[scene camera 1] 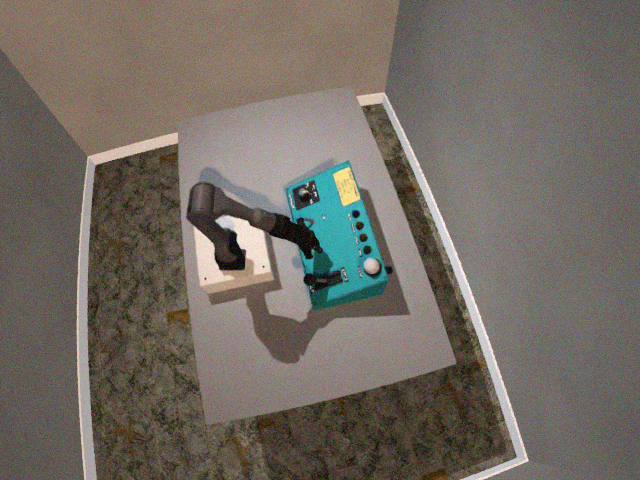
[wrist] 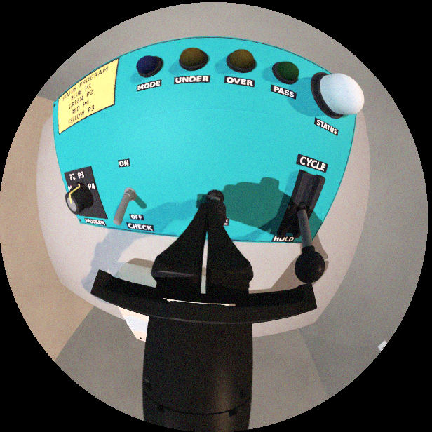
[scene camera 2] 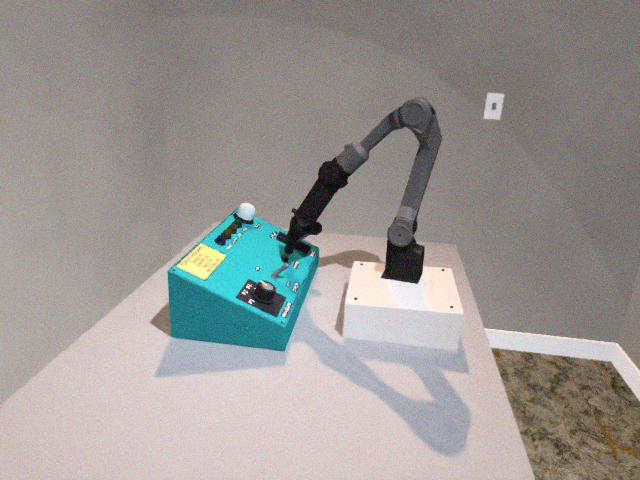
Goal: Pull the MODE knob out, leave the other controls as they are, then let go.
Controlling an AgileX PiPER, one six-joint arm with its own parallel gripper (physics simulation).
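The black MODE knob (scene camera 1: 319, 250) (scene camera 2: 284, 258) (wrist: 215, 195) sits low on the sloped teal panel (scene camera 1: 336, 206) (scene camera 2: 206, 310) (wrist: 200, 135), between the CHECK toggle and the CYCLE lever. My gripper (scene camera 1: 310, 254) (scene camera 2: 289, 249) (wrist: 207, 211) is at the knob with its fingers drawn almost together. In the wrist view the knob shows behind and slightly right of the fingertips, and nothing shows held between them. The fingers hide part of the knob and most of its label, of which a last letter E shows. How far the knob stands out is hidden.
The CHECK toggle (wrist: 124, 206) and PROGRAM dial (scene camera 2: 264, 291) (wrist: 79, 200) are left of the gripper in the wrist view. The CYCLE lever (wrist: 309, 265) sticks out on the right. Lamps, including a blue one (wrist: 148, 66), and a white STATUS dome (wrist: 341, 94) line the top.
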